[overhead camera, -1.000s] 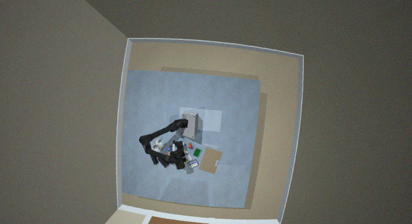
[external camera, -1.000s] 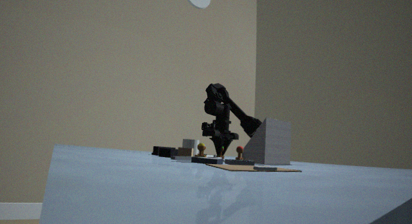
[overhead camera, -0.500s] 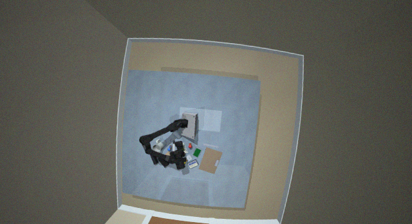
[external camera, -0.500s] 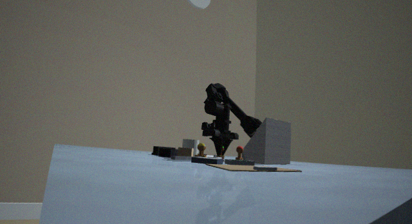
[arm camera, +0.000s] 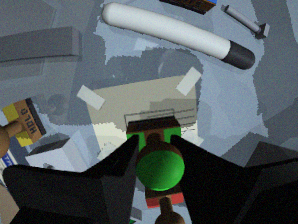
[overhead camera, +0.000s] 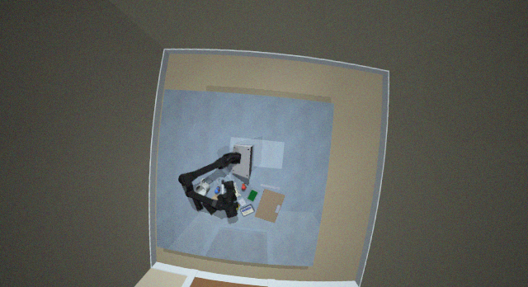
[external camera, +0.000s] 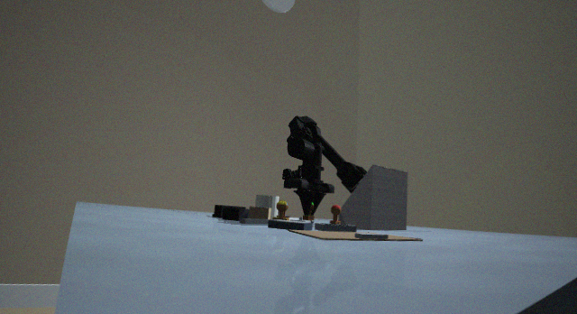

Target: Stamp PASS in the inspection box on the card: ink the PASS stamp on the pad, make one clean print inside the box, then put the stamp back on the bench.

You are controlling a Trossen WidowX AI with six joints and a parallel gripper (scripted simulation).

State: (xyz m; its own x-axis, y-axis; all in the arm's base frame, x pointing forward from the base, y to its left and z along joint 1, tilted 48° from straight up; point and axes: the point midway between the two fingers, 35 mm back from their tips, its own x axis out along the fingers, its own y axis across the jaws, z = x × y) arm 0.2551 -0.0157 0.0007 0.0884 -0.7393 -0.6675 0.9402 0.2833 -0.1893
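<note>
The white inspection card is 10 mm ahead of my gripper tip and 30 mm below it. Round my gripper tip: green-knobbed stamp: right at my gripper tip; red-knobbed stamp: 40 mm behind, 70 mm to the left, 10 mm below; white marker: 10 mm behind, 80 mm to the right, 20 mm below.
</note>
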